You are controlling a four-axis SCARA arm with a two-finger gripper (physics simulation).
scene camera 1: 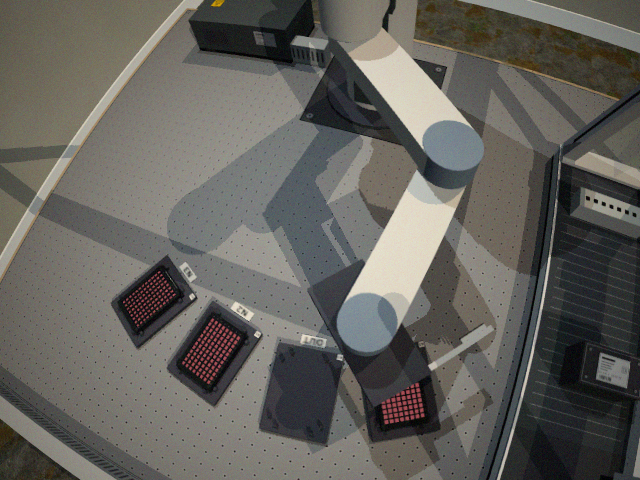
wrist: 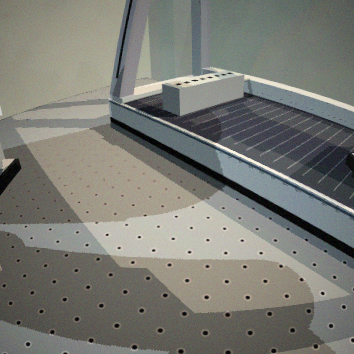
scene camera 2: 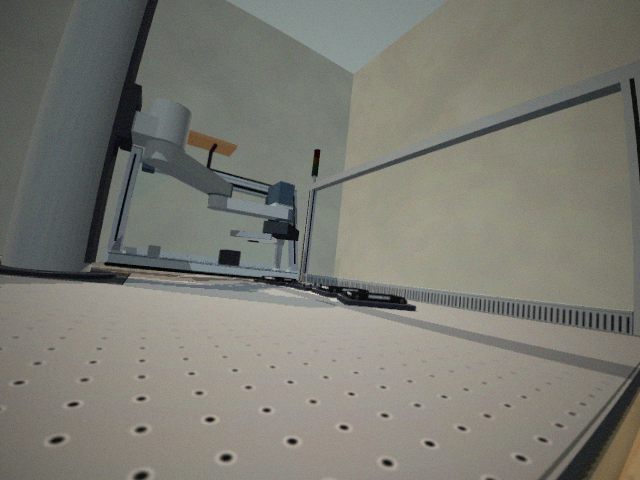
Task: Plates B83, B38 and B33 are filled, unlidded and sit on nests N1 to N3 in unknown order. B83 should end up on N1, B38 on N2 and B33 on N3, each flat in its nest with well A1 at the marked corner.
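Frame: origin at the arm's base, x down, y back, z left, level; centimetres.
Seen in the pictures: gripper, fingertip midpoint: (scene camera 1: 459,282) (wrist: 181,138) (scene camera 2: 240,236).
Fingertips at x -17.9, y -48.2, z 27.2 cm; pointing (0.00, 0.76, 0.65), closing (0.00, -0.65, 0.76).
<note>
Pixels of each thing's top centre, then the offset from my fingertips to it. "*": a spot on its surface instead.
- nest N3, surface spot: (scene camera 1: 138,338) * dx +15.4, dy -26.6, dz -52.9 cm
- second plate with red wells, top centre: (scene camera 1: 209,350) (scene camera 2: 344,287) dx +14.0, dy -22.5, dz -37.0 cm
- nest N2, surface spot: (scene camera 1: 214,397) * dx +15.4, dy -30.2, dz -33.1 cm
- third plate with red wells, top centre: (scene camera 1: 400,390) (scene camera 2: 279,277) dx +14.0, dy -17.0, dz -2.5 cm
- right-hand nest, surface spot: (scene camera 1: 433,421) * dx +15.4, dy -20.2, dz +5.0 cm
- nest OUT, top centre: (scene camera 1: 300,392) (scene camera 2: 313,283) dx +14.4, dy -23.0, dz -18.6 cm
- framed bay with a dark striped bed, surface spot: (wrist: 285,130) * dx +11.6, dy +11.0, dz +29.0 cm
- black box, surface spot: (scene camera 1: 602,369) * dx +4.6, dy -5.2, dz +28.2 cm
- pale block with holes, surface spot: (wrist: 202,95) * dx +9.4, dy +25.5, dz +26.3 cm
- dark case, surface spot: (scene camera 1: 242,33) * dx +8.1, dy +51.8, dz -65.3 cm
- small grey box, surface spot: (scene camera 1: 309,50) * dx +11.7, dy +52.7, dz -46.8 cm
A plate with red wells (scene camera 1: 150,299) (scene camera 2: 379,297) sits on nest N3 (scene camera 1: 138,338). A second plate with red wells (scene camera 1: 212,350) sits on nest N2 (scene camera 1: 214,397). A third plate with red wells (scene camera 1: 404,407) sits on the right-hand nest (scene camera 1: 433,421), partly hidden by the arm; this nest's label is hidden. The names and A1 corners of the plates are not readable. The nest OUT (scene camera 1: 302,395) holds no plate. My gripper (scene camera 1: 454,274) is open and empty, held high above the table, its fingers pointing away from the nests. One finger is hidden under the arm in scene camera 1.
A framed bay with a dark striped bed (scene camera 1: 578,289) (wrist: 285,130) runs along the right, holding a black box (scene camera 1: 602,369) (scene camera 2: 229,257) and a pale block with holes (scene camera 1: 607,207) (wrist: 202,95). A dark case (scene camera 1: 242,33) and small grey box (scene camera 1: 309,50) stand near the arm's base.
</note>
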